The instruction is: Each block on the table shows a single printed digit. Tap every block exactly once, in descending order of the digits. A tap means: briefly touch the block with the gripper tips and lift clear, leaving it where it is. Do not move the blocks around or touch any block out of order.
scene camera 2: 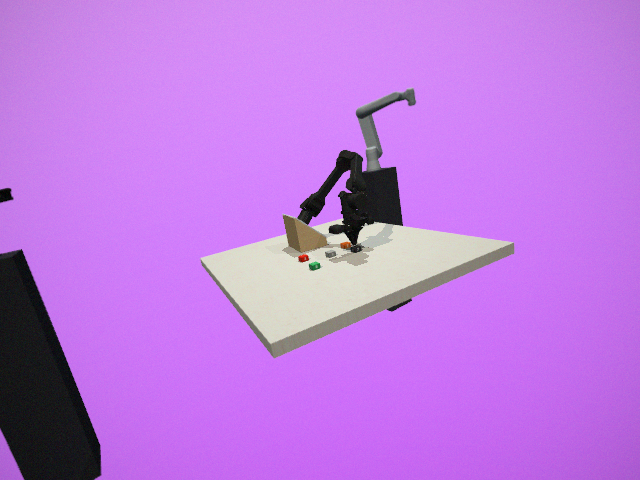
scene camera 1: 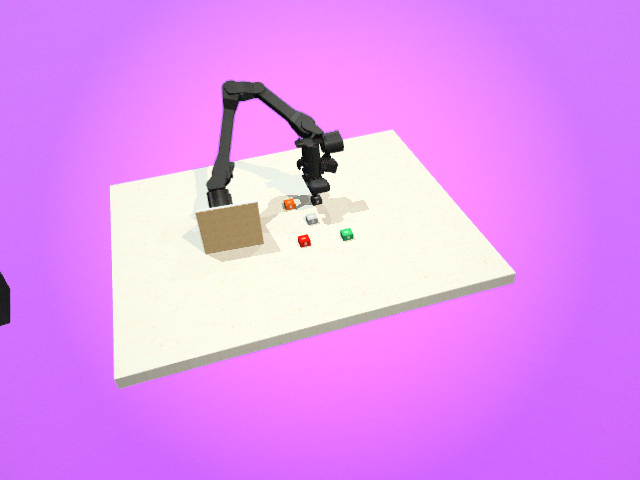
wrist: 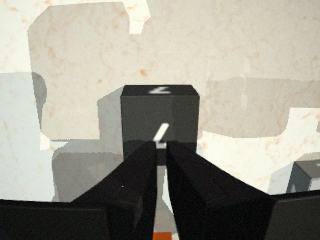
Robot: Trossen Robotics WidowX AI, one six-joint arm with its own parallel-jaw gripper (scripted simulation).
Path:
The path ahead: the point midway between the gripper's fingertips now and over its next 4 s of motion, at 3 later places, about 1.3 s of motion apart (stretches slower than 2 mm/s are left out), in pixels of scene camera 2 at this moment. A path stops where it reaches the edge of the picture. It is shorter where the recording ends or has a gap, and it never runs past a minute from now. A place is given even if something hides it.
The gripper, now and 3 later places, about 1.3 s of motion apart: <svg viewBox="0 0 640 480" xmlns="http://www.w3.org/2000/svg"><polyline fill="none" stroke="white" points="354,245 329,224 304,252 304,231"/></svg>

